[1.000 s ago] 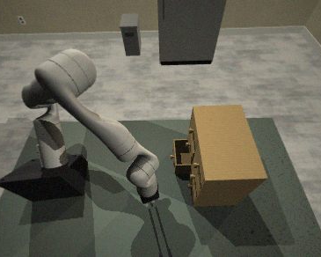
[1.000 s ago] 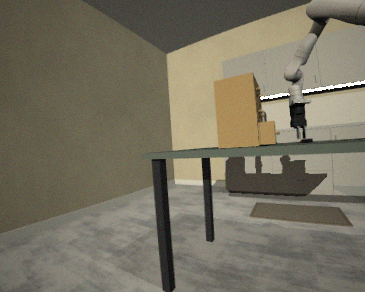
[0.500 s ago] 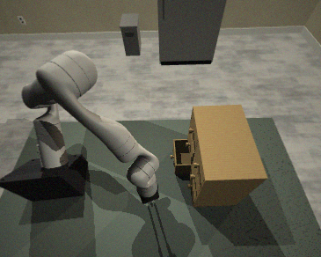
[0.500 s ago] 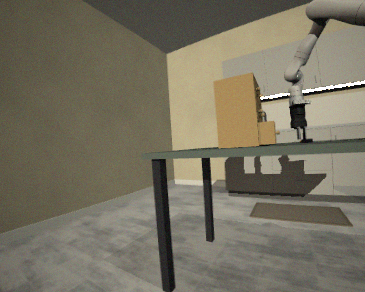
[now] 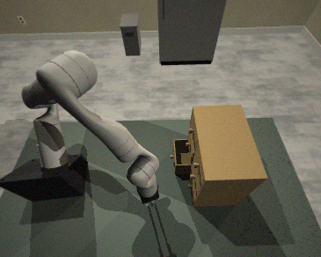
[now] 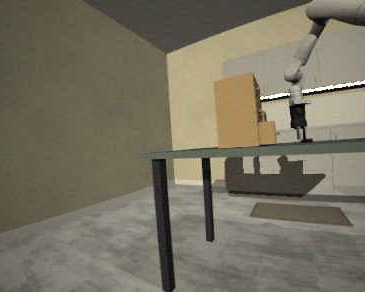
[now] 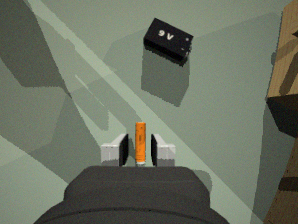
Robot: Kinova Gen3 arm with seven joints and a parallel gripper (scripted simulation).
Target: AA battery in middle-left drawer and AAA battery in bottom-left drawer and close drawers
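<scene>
The thin orange battery is 3 cm below my hand. Round my hand: green battery 27 cm ahead, 17 cm to the left, 9 cm above; then small black block 1 cm behind, 11 cm to the left, 3 cm below.
</scene>
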